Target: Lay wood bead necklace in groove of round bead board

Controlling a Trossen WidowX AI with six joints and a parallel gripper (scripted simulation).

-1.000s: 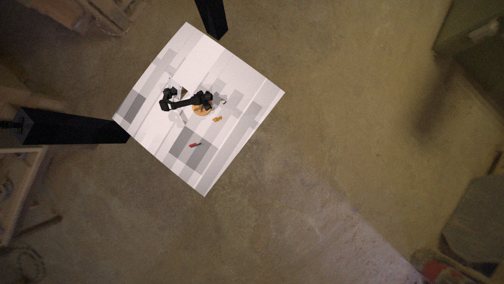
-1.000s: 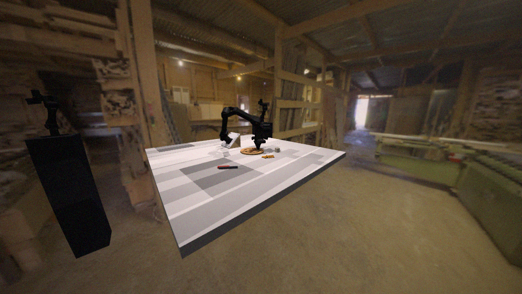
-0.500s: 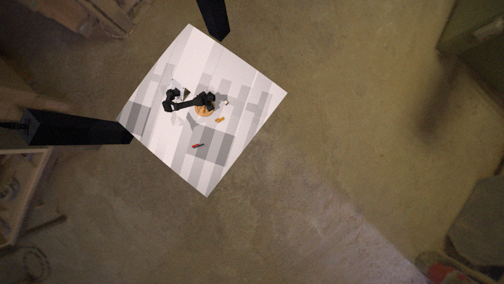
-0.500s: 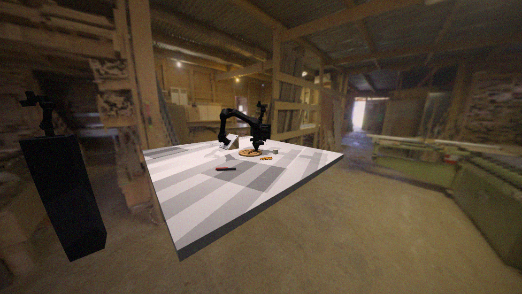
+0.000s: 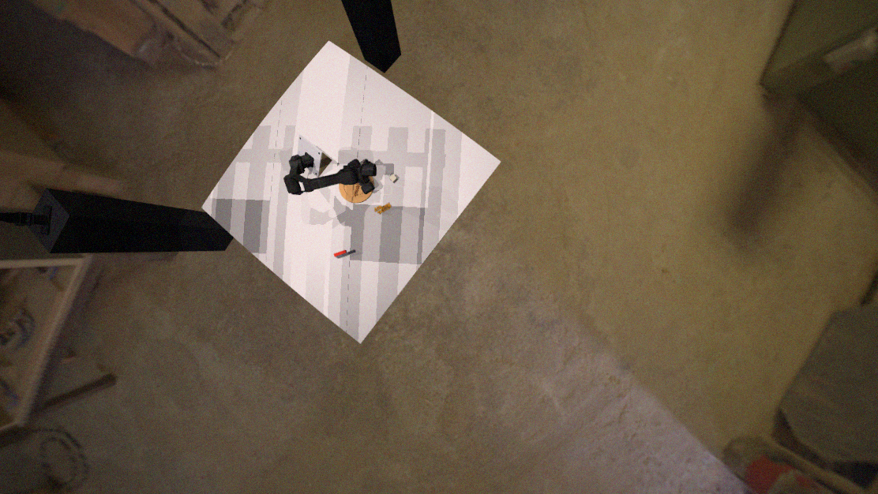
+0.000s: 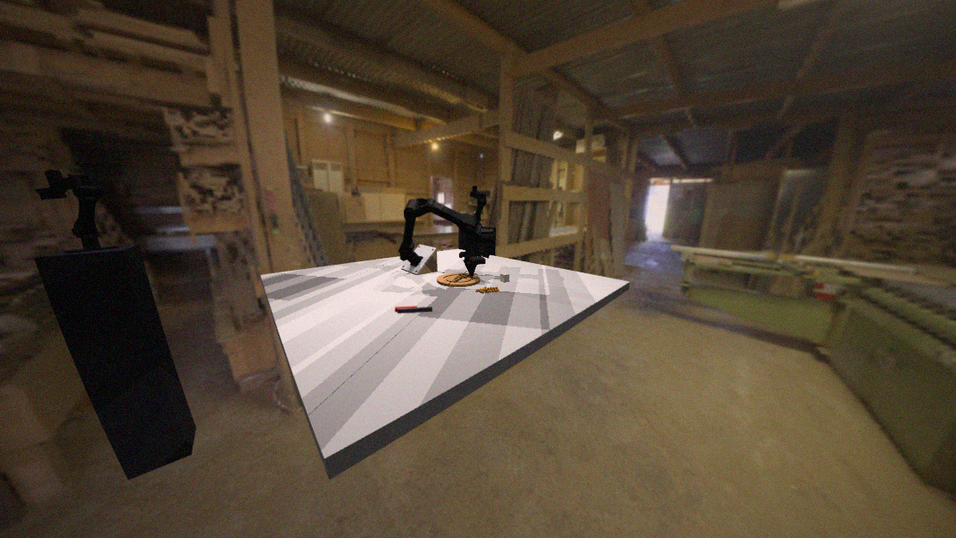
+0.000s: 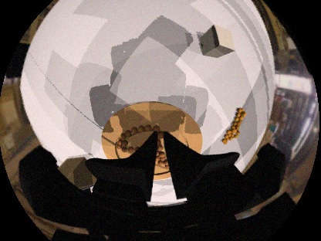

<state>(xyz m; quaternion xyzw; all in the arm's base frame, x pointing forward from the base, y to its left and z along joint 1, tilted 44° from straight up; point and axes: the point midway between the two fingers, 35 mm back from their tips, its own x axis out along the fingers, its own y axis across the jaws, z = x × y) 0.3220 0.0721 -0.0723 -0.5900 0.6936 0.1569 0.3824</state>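
Right now the small grey cube is 120 mm ahead of my gripper tip and 100 mm to the left of it. Also, from my gripper tip: black marker: 150 mm ahead, 400 mm to the right, 20 mm below.
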